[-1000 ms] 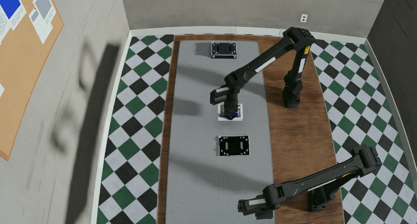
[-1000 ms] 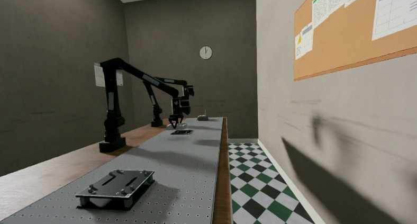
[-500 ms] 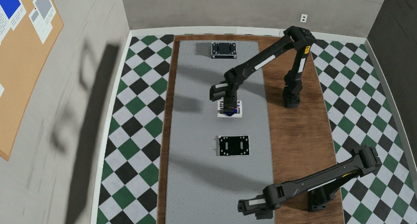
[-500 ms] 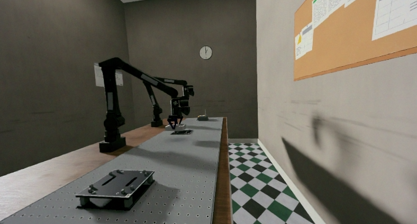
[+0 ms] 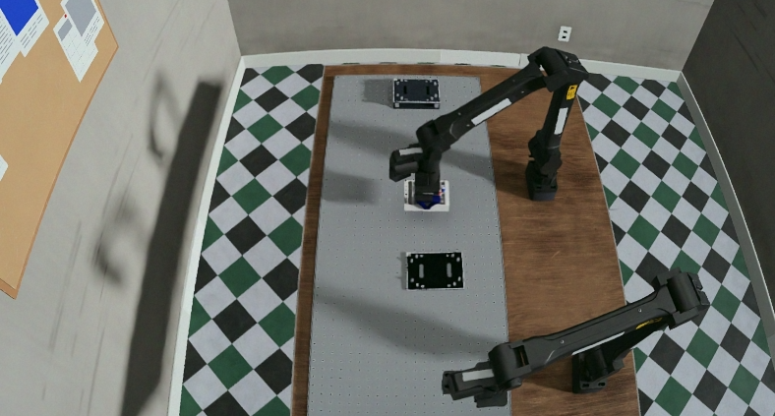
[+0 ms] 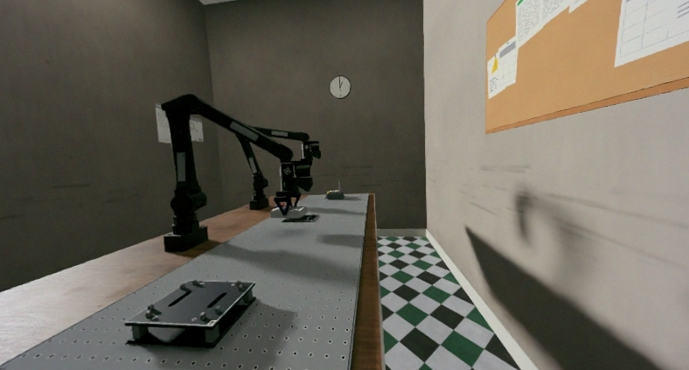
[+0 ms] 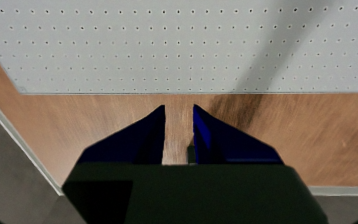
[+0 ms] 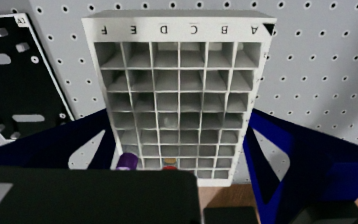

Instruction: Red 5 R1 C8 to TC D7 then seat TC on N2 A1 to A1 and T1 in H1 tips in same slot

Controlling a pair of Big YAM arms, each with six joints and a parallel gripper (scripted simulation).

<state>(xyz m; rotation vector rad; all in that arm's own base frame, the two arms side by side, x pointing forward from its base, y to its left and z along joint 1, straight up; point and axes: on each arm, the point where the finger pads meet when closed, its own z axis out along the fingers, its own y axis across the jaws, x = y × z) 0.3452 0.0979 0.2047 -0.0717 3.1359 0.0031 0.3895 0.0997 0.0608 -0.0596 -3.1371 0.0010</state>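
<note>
Right now my right hand is 48 cm to the left of the black raised nest, 6 cm above it and 4 cm past it. Round my right hand: white well rack (right at my right hand).
</note>
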